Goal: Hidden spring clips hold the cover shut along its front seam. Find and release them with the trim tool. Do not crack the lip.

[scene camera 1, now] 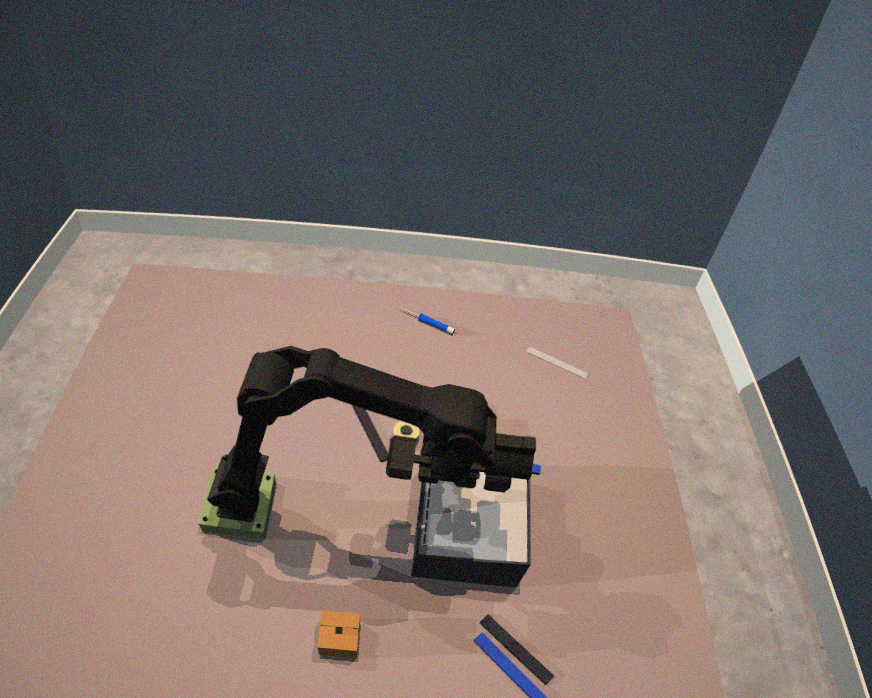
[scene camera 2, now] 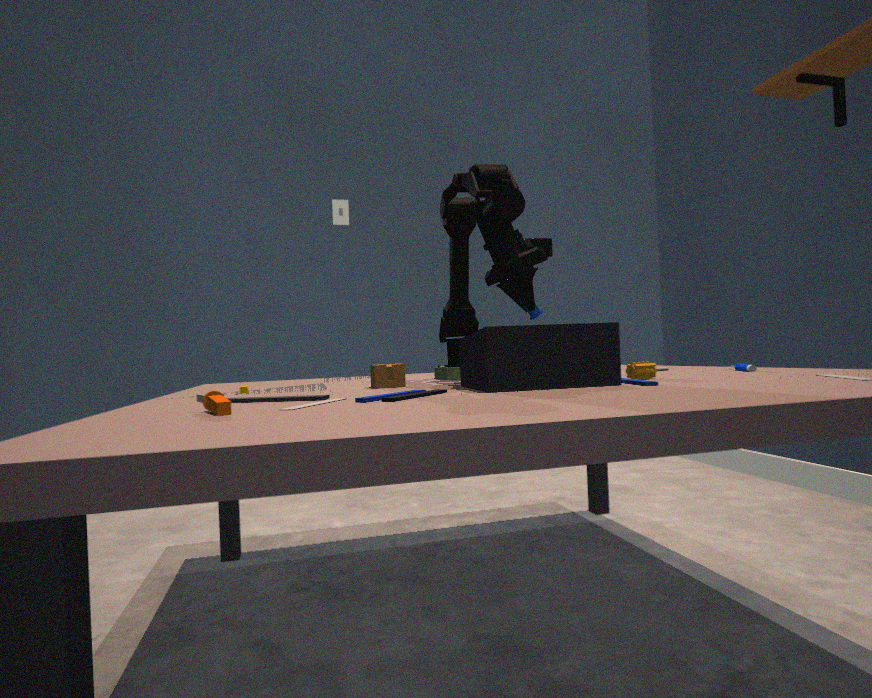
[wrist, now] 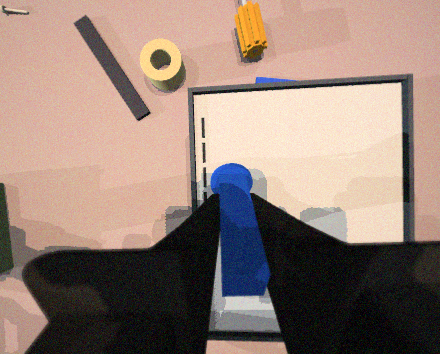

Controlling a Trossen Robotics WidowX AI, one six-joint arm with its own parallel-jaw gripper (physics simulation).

My gripper grips a blue trim tool. A cream ring rests on the table.
